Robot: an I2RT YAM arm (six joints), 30 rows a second.
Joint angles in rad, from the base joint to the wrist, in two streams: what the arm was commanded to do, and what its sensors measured. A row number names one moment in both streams.
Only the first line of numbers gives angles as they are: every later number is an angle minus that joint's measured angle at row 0.
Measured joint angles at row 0: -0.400 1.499 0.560 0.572 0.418 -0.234
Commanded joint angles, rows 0 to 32: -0.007 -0.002 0.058 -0.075 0.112 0.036; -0.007 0.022 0.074 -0.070 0.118 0.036; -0.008 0.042 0.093 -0.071 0.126 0.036; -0.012 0.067 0.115 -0.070 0.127 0.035; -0.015 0.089 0.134 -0.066 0.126 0.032; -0.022 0.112 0.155 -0.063 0.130 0.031; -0.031 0.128 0.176 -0.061 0.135 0.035; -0.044 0.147 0.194 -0.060 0.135 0.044; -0.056 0.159 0.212 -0.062 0.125 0.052; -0.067 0.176 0.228 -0.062 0.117 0.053; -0.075 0.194 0.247 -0.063 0.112 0.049; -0.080 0.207 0.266 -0.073 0.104 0.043; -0.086 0.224 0.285 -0.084 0.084 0.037; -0.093 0.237 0.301 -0.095 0.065 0.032; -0.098 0.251 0.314 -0.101 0.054 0.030; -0.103 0.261 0.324 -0.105 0.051 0.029; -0.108 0.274 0.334 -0.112 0.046 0.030; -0.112 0.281 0.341 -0.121 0.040 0.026; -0.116 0.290 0.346 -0.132 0.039 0.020; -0.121 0.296 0.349 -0.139 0.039 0.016; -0.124 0.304 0.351 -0.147 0.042 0.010; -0.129 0.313 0.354 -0.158 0.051 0.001; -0.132 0.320 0.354 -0.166 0.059 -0.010; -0.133 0.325 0.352 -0.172 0.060 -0.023; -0.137 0.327 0.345 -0.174 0.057 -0.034; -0.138 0.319 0.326 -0.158 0.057 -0.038; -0.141 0.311 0.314 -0.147 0.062 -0.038; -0.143 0.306 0.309 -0.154 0.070 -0.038; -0.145 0.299 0.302 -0.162 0.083 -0.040; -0.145 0.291 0.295 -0.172 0.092 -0.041; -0.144 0.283 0.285 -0.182 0.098 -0.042; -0.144 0.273 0.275 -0.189 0.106 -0.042; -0.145 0.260 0.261 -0.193 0.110 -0.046
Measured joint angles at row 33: -0.138 0.309 0.310 -0.155 0.069 -0.029
